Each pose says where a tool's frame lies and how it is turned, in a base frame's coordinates. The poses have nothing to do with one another.
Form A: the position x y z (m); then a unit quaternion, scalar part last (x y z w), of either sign.
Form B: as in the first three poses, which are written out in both.
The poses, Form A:
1: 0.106, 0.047, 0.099, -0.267, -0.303, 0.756, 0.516
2: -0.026, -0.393, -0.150, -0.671, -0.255, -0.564, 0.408
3: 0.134, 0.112, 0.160, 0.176, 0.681, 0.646, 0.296
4: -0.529, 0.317, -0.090, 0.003, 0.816, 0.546, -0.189
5: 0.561, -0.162, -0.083, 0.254, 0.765, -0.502, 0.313
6: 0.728, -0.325, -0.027, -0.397, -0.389, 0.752, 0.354
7: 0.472, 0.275, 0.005, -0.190, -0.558, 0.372, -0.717
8: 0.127, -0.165, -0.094, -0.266, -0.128, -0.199, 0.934
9: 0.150, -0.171, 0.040, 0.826, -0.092, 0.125, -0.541
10: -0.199, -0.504, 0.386, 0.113, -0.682, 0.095, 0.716
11: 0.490, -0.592, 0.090, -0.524, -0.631, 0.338, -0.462
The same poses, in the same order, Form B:
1: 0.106, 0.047, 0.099, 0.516, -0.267, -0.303, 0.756
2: -0.026, -0.393, -0.150, 0.408, -0.671, -0.255, -0.564
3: 0.134, 0.112, 0.160, 0.296, 0.176, 0.681, 0.646
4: -0.529, 0.317, -0.090, 0.189, -0.003, -0.816, -0.546
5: 0.561, -0.162, -0.083, 0.313, 0.254, 0.765, -0.502
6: 0.728, -0.325, -0.027, 0.354, -0.397, -0.389, 0.752
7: 0.472, 0.275, 0.005, 0.717, 0.190, 0.558, -0.372
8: 0.127, -0.165, -0.094, 0.934, -0.266, -0.128, -0.199
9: 0.150, -0.171, 0.040, 0.541, -0.826, 0.092, -0.125
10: -0.199, -0.504, 0.386, 0.716, 0.113, -0.682, 0.095
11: 0.490, -0.592, 0.090, 0.462, 0.524, 0.631, -0.338
